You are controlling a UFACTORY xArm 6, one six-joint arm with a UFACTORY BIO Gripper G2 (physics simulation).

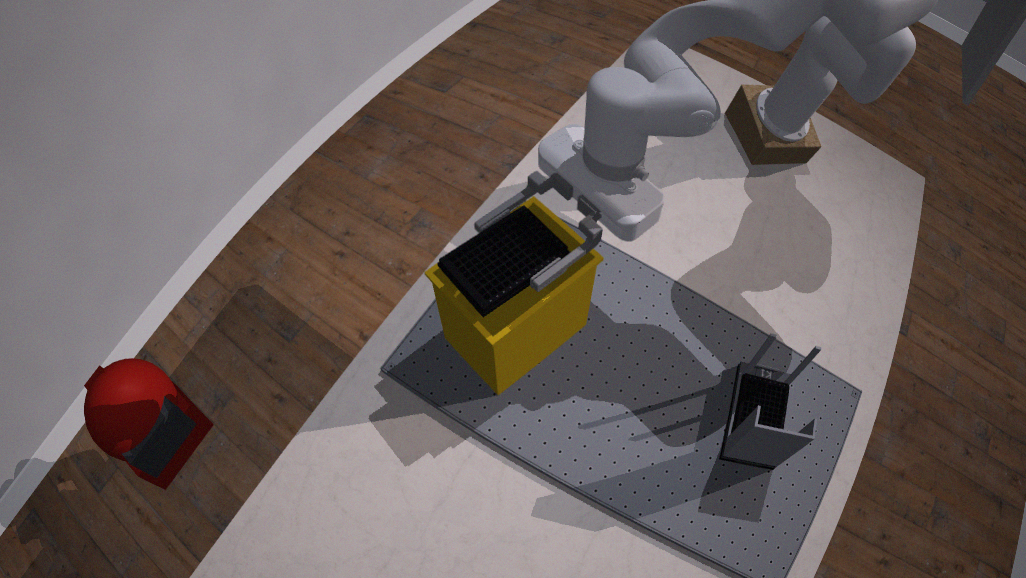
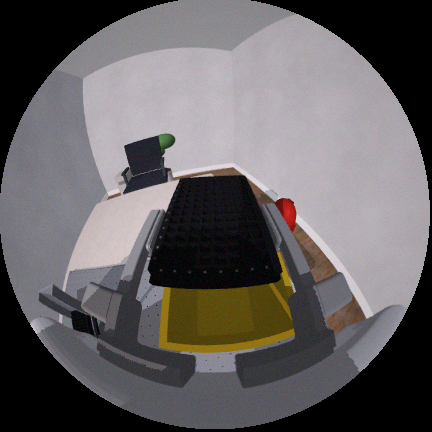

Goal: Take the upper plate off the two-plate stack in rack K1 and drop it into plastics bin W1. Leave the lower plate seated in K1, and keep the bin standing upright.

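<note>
My gripper is shut on the upper plate, a black gridded plate held by two opposite edges. The plate hangs over the open top of bin W1, looking roughly level. The exact gap between plate and rim is hard to judge. The yellow bin stands upright. The black lower plate sits in grey rack K1, between its upright guides, well apart from the gripper. Part of the bin's inside is hidden by the held plate.
Bin and rack stand on a grey perforated board on the pale table. The rack's tall guides stick up at the board's far end from the bin. A red object is beyond the table edge. A dark chair is farther off.
</note>
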